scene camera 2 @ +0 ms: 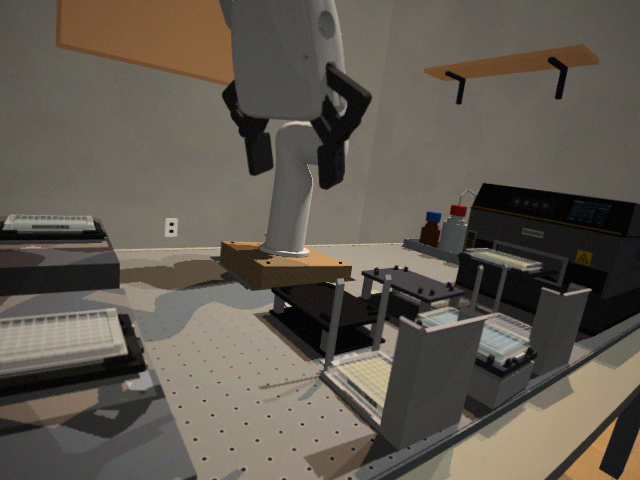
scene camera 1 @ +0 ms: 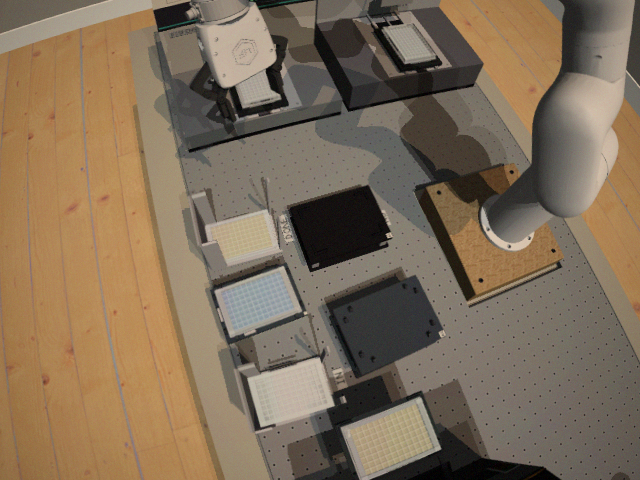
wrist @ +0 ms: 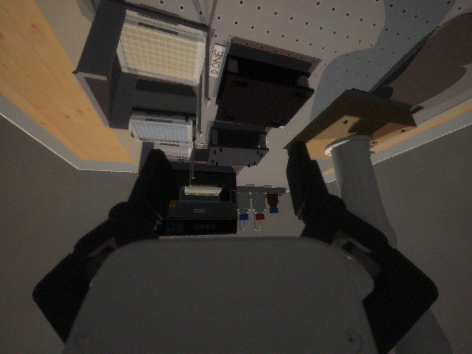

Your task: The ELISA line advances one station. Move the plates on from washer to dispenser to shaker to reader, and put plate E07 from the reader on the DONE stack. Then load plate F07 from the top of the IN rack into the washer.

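Places are measured from the arm's base along level axes (x down, y right, z back), in millimetres.
Where they show: gripper, fingertip midpoint: [scene camera 2: 294,178] [scene camera 1: 254,104] [wrist: 228,159]; arm's base, link origin: [scene camera 2: 284,251] [scene camera 1: 506,223] [wrist: 346,145].
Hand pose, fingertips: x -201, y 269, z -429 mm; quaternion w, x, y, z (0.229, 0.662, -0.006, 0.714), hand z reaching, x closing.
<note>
Things, the pixels of their top centre, and the offset from my fingertips.
- blue plate, top centre: [scene camera 2: 472,327] [scene camera 1: 257,299] [wrist: 162,133] dx +170, dy -255, dz -88 mm
- whitish plate, top centre: [scene camera 1: 290,392] [scene camera 2: 518,329] [wrist: 169,152] dx +204, dy -414, dz -88 mm
- black platform, top centre: [scene camera 2: 324,294] [scene camera 1: 347,218] [wrist: 266,110] dx +188, dy -158, dz +117 mm
- dark grey platform, top centre: [scene camera 1: 397,318] [scene camera 2: 408,274] [wrist: 240,161] dx +169, dy -367, dz +120 mm
- black machine, top centre: [scene camera 2: 576,196] [wrist: 195,236] dx -32, dy -846, dz +14 mm
My gripper [scene camera 1: 253,95] [scene camera 2: 295,170] [wrist: 228,159] is open and empty, high up on the side of the left rear machine. A clear plate [scene camera 1: 255,90] [scene camera 2: 56,338] lies on that machine; another clear plate [scene camera 1: 409,43] [scene camera 2: 49,223] lies on the right rear machine. A yellow plate [scene camera 1: 242,237] [scene camera 2: 361,377] [wrist: 162,52] lies in the DONE stack. A blue plate [scene camera 1: 258,299] [scene camera 2: 504,338] [wrist: 162,131] lies on the nest beside it. A whitish plate [scene camera 1: 292,392] tops the IN rack. A yellow plate [scene camera 1: 390,439] [scene camera 2: 504,258] [wrist: 202,191] lies at the black machine. Plate labels are unreadable.
A black platform [scene camera 1: 338,227] [wrist: 265,97] and a dark grey platform [scene camera 1: 385,325] [scene camera 2: 413,283] stand between the racks and the arm's wooden base [scene camera 1: 454,232]. Upright walls and thin posts bound the racks. Bottles [scene camera 2: 453,235] stand near the black machine [scene camera 2: 547,217].
</note>
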